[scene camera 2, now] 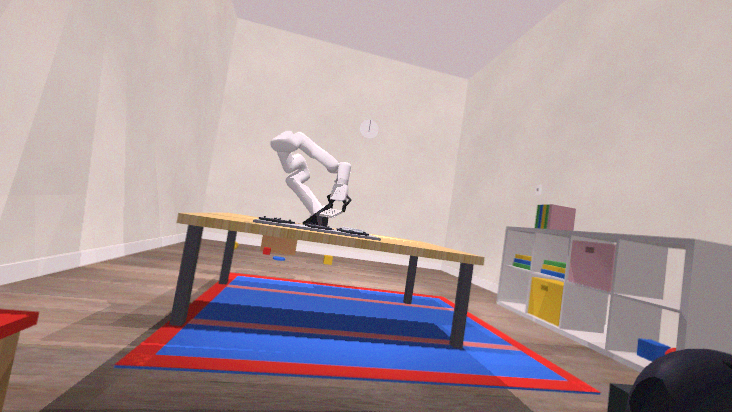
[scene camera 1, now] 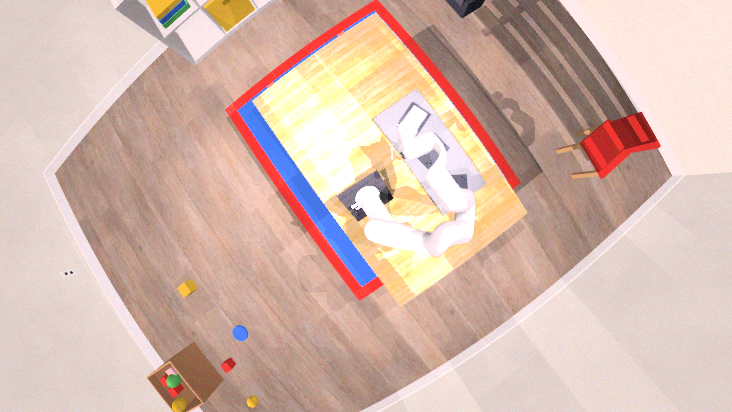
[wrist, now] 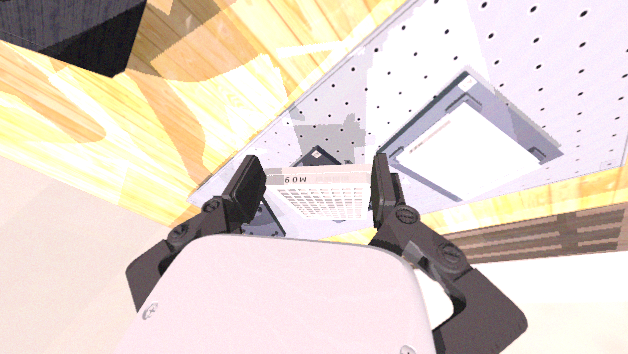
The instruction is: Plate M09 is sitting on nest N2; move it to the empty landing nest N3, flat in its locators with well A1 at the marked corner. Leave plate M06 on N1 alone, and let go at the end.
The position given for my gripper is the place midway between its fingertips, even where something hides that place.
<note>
I see my gripper (wrist: 314,168) and a white perforated board (scene camera 1: 457,163).
The white perforated board shows as well in the wrist view (wrist: 555,71).
</note>
